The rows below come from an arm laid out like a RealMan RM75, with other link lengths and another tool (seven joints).
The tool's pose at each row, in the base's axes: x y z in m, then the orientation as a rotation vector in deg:
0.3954, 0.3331, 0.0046, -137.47, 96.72, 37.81
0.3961, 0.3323, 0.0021, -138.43, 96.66, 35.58
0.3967, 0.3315, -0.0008, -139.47, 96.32, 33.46
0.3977, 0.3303, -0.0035, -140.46, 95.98, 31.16
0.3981, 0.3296, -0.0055, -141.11, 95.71, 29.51
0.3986, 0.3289, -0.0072, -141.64, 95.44, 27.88
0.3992, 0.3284, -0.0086, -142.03, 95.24, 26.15
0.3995, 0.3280, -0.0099, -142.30, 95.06, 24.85
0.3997, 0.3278, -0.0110, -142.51, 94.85, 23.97
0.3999, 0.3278, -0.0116, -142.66, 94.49, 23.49
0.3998, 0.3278, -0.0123, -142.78, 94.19, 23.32
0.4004, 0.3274, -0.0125, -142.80, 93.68, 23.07
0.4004, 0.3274, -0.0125, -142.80, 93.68, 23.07
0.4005, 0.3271, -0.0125, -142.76, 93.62, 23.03
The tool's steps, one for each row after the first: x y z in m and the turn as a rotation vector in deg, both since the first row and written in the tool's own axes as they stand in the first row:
0.0019, -0.0007, 0.0018, 0.58, 1.45, -0.43
0.0040, -0.0014, 0.0039, 1.10, 2.82, -1.04
0.0065, -0.0022, 0.0056, 1.72, 4.26, -1.65
0.0080, -0.0026, 0.0071, 2.19, 5.26, -2.09
0.0095, -0.0031, 0.0082, 2.72, 6.19, -2.50
0.0107, -0.0036, 0.0091, 3.36, 7.12, -2.84
0.0117, -0.0039, 0.0101, 3.86, 7.80, -3.11
0.0124, -0.0042, 0.0109, 4.20, 8.25, -3.35
0.0127, -0.0045, 0.0114, 4.43, 8.45, -3.65
0.0130, -0.0045, 0.0121, 4.52, 8.50, -3.88
0.0135, -0.0049, 0.0119, 4.77, 8.46, -4.24
0.0135, -0.0049, 0.0119, 4.77, 8.46, -4.24
0.0138, -0.0049, 0.0118, 4.83, 8.44, -4.27

